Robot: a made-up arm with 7 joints.
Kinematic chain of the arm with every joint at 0, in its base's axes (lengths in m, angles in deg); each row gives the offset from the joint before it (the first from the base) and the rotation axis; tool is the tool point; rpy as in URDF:
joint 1: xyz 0 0 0.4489 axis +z
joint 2: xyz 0 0 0 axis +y
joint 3: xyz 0 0 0.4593 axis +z
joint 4: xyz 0.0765 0 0 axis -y
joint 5: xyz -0.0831 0 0.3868 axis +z
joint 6: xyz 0 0 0 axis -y
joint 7: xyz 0.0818 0 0 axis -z
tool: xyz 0 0 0 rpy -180 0 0
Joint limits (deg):
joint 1: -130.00..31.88
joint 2: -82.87..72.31
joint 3: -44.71..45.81
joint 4: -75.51..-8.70
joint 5: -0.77..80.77
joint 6: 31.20..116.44
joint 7: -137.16..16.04
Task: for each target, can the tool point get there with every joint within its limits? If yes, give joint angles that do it. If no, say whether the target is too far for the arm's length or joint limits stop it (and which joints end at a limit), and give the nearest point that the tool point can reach.
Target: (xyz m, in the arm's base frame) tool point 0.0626 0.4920 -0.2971
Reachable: no: joint limits stop it (at a limit: joint 1, joint 2, joint 4, joint 6) | nearest point 0.4713 0.5411 0.2048 | short by 0.649 m
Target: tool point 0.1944 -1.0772 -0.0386
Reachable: no: too far | nearest point 0.1457 -0.8072 0.2013 | short by 0.364 m
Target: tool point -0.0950 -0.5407 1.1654
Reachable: yes | joints -89.63 16.28 -21.22 -39.53 31.22 57.01 -82.29
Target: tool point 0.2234 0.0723 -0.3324
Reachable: no: joint limits stop it (at a limit: joint 2, joint 4, joint 6) | nearest point 0.6665 0.2157 0.1593 | short by 0.677 m
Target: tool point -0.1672 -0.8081 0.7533
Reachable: yes | joints -107.33 39.43 12.10 -62.42 57.45 100.97 -16.08
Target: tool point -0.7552 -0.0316 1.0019
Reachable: yes | joints 10.32 -61.64 33.40 -19.43 45.81 75.33 -84.71
